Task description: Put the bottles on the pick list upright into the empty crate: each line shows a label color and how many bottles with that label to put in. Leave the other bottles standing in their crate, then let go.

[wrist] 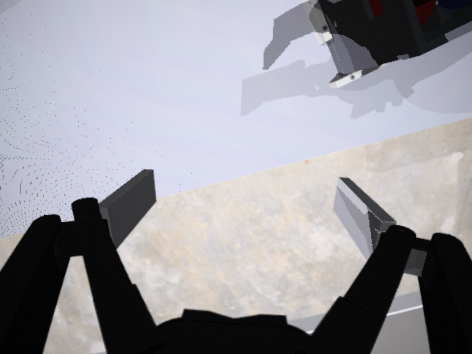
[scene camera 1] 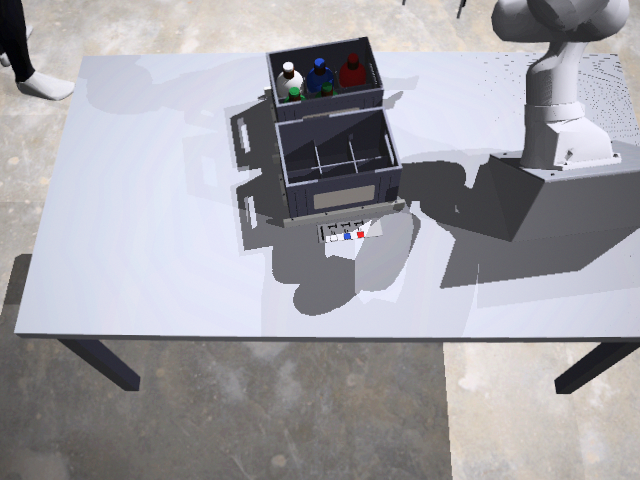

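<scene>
The bottle crate (scene camera 1: 361, 99) (wrist: 352, 56) stands at the back of the table; in the wrist view its corner is at the top right. In it stand a white-capped bottle (scene camera 1: 289, 81), a blue bottle (scene camera 1: 320, 81) (wrist: 455, 3), a red bottle (scene camera 1: 352, 75) (wrist: 425, 10) and two green-capped bottles (scene camera 1: 294, 93) (scene camera 1: 326, 89), partly hidden by the wall. The other crate (scene camera 1: 305, 200), with dividers and no bottles visible, stands in front. The pick list (scene camera 1: 373, 230) shows 1 beside white, blue and red each. My gripper (wrist: 244, 189) is open and empty, away from the crates, above the table's edge and floor.
A metal rail (scene camera 1: 343, 212) runs along the front crate's foot. The arm's base (scene camera 1: 568, 142) stands on a grey mount (scene camera 1: 563, 206) at the table's right. The floor (wrist: 240, 250) shows beyond the table edge between my fingers.
</scene>
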